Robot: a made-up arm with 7 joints. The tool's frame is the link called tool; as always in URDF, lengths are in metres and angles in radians. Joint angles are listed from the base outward. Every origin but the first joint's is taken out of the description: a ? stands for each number. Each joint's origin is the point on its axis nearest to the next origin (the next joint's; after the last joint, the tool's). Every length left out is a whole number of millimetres.
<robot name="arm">
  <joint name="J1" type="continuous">
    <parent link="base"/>
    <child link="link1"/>
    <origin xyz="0.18 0.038 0.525" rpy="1.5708 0 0"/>
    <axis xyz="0 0 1"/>
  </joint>
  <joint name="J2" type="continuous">
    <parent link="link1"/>
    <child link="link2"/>
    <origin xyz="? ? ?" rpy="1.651 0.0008 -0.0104"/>
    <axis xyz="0 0 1"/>
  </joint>
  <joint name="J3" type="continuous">
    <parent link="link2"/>
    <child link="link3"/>
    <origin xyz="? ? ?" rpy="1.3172 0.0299 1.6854"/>
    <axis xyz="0 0 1"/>
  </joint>
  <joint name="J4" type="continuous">
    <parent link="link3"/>
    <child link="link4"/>
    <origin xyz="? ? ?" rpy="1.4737 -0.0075 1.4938"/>
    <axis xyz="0 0 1"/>
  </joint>
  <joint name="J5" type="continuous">
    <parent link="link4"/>
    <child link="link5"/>
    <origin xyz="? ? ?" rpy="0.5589 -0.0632 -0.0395"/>
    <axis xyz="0 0 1"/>
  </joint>
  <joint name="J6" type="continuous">
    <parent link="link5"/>
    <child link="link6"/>
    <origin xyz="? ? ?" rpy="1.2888 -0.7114 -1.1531"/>
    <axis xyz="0 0 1"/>
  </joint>
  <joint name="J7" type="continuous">
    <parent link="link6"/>
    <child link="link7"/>
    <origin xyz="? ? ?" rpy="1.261 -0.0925 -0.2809"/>
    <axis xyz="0 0 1"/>
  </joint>
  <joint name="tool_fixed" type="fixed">
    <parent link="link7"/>
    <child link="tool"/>
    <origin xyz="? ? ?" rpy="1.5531 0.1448 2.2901"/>
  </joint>
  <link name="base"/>
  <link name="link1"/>
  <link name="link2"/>
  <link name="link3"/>
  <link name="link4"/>
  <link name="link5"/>
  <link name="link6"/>
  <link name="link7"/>
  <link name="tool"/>
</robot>
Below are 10 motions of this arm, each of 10 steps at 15 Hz.
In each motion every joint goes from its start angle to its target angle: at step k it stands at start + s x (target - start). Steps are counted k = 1, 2, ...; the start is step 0. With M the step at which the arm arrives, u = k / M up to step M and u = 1 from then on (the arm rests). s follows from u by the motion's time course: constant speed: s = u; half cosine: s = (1 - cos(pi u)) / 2; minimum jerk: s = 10 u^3 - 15 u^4 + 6 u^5.
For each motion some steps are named. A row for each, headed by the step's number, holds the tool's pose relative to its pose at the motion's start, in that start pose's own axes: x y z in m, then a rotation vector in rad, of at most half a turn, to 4 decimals.
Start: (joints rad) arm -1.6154 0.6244 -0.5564 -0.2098 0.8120 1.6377 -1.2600
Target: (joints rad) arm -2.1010 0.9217 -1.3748 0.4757 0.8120 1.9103 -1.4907
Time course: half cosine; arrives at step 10
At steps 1, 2, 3, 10:
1: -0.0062 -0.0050 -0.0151 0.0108 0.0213 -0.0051
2: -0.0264 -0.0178 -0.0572 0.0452 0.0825 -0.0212
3: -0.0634 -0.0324 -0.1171 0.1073 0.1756 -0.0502
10: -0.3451 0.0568 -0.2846 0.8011 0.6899 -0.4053

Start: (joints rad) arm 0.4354 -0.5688 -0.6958 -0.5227 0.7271 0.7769 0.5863
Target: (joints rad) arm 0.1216 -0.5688 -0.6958 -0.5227 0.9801 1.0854 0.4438
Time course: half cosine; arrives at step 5
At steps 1, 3, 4, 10:
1: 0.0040 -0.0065 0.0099 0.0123 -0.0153 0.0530
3: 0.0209 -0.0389 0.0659 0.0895 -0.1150 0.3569
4: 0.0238 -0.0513 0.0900 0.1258 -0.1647 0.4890
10: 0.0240 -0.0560 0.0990 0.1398 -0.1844 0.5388

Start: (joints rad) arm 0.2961 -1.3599 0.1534 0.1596 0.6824 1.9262 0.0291
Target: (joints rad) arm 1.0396 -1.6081 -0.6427 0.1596 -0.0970 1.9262 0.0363
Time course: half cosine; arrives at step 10
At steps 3, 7, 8, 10:
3: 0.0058 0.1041 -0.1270 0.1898 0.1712 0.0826
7: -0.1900 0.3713 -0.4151 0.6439 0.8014 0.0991
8: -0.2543 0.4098 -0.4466 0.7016 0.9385 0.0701
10: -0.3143 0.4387 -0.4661 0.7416 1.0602 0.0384

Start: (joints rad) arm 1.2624 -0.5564 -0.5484 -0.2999 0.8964 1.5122 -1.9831
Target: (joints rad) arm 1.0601 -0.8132 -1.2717 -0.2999 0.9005 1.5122 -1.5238
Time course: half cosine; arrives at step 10
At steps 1, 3, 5, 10:
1: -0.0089 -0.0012 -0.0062 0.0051 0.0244 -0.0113
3: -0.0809 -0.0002 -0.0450 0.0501 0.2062 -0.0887
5: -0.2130 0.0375 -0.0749 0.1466 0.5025 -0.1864
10: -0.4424 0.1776 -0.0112 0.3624 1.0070 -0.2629

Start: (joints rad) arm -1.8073 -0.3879 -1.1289 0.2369 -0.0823 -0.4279 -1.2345
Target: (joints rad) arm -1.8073 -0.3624 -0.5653 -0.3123 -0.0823 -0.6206 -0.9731
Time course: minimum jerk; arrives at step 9
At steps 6, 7, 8, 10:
6: -0.0325 -0.0720 -0.2982 -0.5518 0.5967 0.0260
7: -0.0513 -0.1029 -0.3403 -0.6303 0.7079 0.0183
8: -0.0617 -0.1193 -0.3592 -0.6667 0.7628 0.0134
10: -0.0637 -0.1223 -0.3625 -0.6730 0.7727 0.0125

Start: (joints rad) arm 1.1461 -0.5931 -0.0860 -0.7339 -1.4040 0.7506 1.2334
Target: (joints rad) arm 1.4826 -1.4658 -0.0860 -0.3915 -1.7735 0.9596 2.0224
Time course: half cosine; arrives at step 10
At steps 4, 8, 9, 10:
4: -0.0637 -0.2488 -0.0164 -0.2909 0.2612 -0.1214
8: -0.3009 -0.5291 0.1175 -0.6015 0.7300 -0.5100
9: -0.3399 -0.5438 0.1426 -0.6208 0.7923 -0.5730
10: -0.3536 -0.5475 0.1513 -0.6262 0.8139 -0.5952

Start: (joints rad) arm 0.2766 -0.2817 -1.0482 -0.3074 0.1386 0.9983 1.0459
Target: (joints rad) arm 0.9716 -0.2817 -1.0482 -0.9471 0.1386 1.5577 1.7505
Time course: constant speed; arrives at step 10
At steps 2, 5, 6, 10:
2: 0.0039 0.0503 -0.0374 0.0236 0.2120 -0.0046
5: 0.0166 0.1190 -0.0687 0.0886 0.4945 0.0183
6: 0.0239 0.1385 -0.0733 0.1151 0.5774 0.0350
10: 0.0710 0.1875 -0.0718 0.2208 0.8438 0.1480

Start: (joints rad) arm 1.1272 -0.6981 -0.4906 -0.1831 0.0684 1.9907 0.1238
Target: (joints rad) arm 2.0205 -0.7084 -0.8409 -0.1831 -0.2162 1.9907 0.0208
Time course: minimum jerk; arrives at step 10
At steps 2, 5, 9, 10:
2: 0.0063 -0.0164 -0.0399 -0.0256 0.0311 -0.0304
5: -0.0054 -0.2010 -0.3132 -0.2432 0.2400 -0.2848
9: -0.1367 -0.4869 -0.4977 -0.5412 0.4077 -0.5932
10: -0.1399 -0.4921 -0.4994 -0.5469 0.4100 -0.5986

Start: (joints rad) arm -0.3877 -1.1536 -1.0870 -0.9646 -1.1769 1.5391 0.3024
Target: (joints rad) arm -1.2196 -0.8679 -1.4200 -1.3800 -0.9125 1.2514 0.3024
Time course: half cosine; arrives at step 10
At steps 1, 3, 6, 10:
1: -0.0058 0.0016 0.0049 0.0051 0.0122 -0.0149
3: -0.0480 0.0112 0.0436 0.0338 0.1105 -0.1263
6: -0.1406 0.0205 0.1593 0.0272 0.4016 -0.3941
10: -0.1925 0.0142 0.2676 -0.0595 0.6598 -0.5758

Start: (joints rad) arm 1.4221 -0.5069 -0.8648 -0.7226 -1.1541 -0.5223 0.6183
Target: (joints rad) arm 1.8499 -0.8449 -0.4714 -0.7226 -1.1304 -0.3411 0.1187
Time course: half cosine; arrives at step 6
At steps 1, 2, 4, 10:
1: 0.0218 0.0059 -0.0097 0.0327 -0.0356 0.0346
2: 0.0797 0.0256 -0.0319 0.1239 -0.1378 0.1243
4: 0.2177 0.0934 -0.0581 0.3792 -0.4462 0.3347
10: 0.2718 0.1270 -0.0527 0.5061 -0.6117 0.4222

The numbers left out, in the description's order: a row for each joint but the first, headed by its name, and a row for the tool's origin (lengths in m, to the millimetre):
J2: 0.003 0.266 0
J3: -0.276 -0.057 0
J4: -0.182 -0.118 0
J5: -0.014 -0.128 0
J6: -0.043 -0.162 0
J7: 0.228 0.136 0
tool: -0.386 0.019 0

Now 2 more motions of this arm.
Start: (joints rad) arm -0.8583 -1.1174 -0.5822 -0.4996 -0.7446 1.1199 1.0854
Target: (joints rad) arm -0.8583 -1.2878 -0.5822 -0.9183 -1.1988 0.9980 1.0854
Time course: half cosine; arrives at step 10
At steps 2, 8, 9, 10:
2: -0.0119 0.0129 -0.0039 0.0650 0.0281 -0.0146
8: -0.0926 0.1175 0.0156 0.6051 0.2609 -0.2068
9: -0.0970 0.1256 0.0214 0.6516 0.2801 -0.2290
10: -0.0984 0.1283 0.0236 0.6676 0.2867 -0.2369

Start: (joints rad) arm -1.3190 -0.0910 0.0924 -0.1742 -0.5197 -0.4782 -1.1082
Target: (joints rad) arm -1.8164 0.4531 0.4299 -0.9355 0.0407 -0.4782 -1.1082
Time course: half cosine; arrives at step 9
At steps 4, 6, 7, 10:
4: 0.0829 0.2330 -0.1375 -0.2943 0.1722 0.1122
6: 0.1025 0.3766 -0.3007 -0.5061 0.3117 0.1823
7: 0.0989 0.4179 -0.3699 -0.5838 0.3638 0.2016
10: 0.0912 0.4466 -0.4305 -0.6496 0.4072 0.2141

